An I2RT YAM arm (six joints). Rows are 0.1 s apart.
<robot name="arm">
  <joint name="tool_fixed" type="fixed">
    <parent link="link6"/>
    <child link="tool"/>
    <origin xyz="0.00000 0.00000 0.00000" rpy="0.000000 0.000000 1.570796"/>
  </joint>
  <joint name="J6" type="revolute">
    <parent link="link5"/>
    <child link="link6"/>
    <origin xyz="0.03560 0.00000 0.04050" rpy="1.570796 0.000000 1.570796"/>
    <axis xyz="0 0 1"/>
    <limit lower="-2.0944" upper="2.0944"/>
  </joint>
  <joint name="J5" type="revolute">
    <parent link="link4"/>
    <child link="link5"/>
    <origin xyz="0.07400 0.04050 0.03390" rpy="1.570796 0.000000 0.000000"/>
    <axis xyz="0 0 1"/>
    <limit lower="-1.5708" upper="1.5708"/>
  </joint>
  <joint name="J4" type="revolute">
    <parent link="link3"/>
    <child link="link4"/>
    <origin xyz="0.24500 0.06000 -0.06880"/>
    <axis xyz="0 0 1"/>
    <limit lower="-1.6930" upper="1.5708"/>
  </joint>
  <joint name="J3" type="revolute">
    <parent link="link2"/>
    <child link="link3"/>
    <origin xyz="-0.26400 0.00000 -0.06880" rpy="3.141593 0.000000 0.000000"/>
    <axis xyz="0 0 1"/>
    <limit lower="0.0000" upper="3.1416"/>
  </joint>
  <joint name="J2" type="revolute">
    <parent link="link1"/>
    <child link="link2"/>
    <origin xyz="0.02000 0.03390 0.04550" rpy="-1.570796 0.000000 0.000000"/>
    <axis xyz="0 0 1"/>
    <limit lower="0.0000" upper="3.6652"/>
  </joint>
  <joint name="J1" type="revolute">
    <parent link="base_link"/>
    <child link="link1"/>
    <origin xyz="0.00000 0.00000 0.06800"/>
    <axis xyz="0 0 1"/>
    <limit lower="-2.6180" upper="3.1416"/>
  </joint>
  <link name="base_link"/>
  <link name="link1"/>
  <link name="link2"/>
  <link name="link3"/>
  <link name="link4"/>
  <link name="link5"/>
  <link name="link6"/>
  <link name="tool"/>
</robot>
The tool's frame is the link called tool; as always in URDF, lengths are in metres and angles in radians.
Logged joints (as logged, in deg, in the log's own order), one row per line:
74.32 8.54 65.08 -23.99 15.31 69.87
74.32 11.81 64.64 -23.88 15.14 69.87
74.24 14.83 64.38 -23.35 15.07 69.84
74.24 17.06 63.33 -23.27 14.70 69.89
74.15 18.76 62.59 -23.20 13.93 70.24
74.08 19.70 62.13 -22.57 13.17 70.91
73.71 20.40 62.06 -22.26 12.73 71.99
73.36 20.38 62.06 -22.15 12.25 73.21
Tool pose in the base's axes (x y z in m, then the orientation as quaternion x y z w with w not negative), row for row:
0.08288 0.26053 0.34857 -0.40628 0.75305 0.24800 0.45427
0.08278 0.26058 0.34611 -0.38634 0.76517 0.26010 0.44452
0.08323 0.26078 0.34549 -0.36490 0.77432 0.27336 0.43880
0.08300 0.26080 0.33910 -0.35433 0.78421 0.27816 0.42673
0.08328 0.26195 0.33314 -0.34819 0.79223 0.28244 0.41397
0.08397 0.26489 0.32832 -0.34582 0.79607 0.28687 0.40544
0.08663 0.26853 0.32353 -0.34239 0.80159 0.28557 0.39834
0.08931 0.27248 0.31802 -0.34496 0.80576 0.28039 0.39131
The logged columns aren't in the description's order. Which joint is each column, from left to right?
Columns, left to right: J1, J6, J3, J4, J5, J2.
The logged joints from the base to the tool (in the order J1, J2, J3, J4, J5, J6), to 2 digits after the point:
74.32 69.87 65.08 -23.99 15.31 8.54
74.32 69.87 64.64 -23.88 15.14 11.81
74.24 69.84 64.38 -23.35 15.07 14.83
74.24 69.89 63.33 -23.27 14.70 17.06
74.15 70.24 62.59 -23.20 13.93 18.76
74.08 70.91 62.13 -22.57 13.17 19.70
73.71 71.99 62.06 -22.26 12.73 20.40
73.36 73.21 62.06 -22.15 12.25 20.38

